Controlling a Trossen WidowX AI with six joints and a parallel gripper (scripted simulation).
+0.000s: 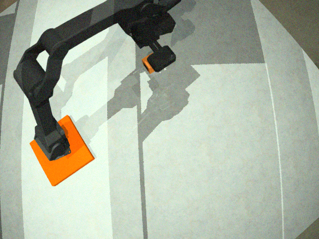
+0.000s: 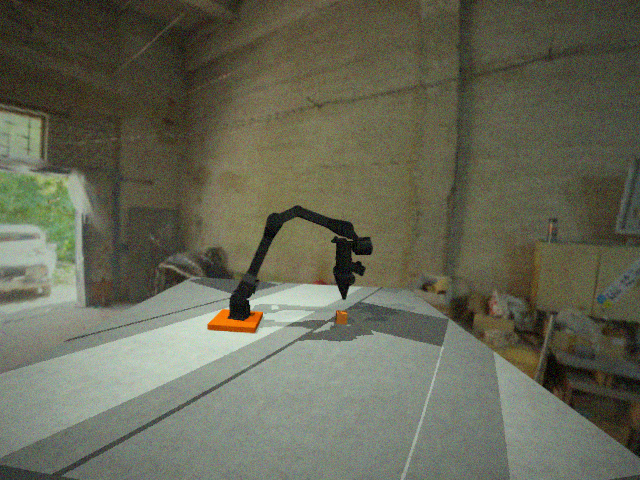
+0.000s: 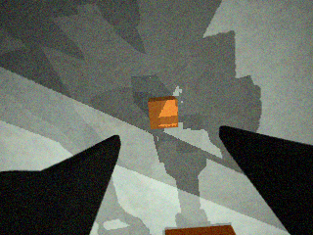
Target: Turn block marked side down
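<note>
Right now my gripper tip is 10 mm past the orange block and 80 mm above it.
</note>
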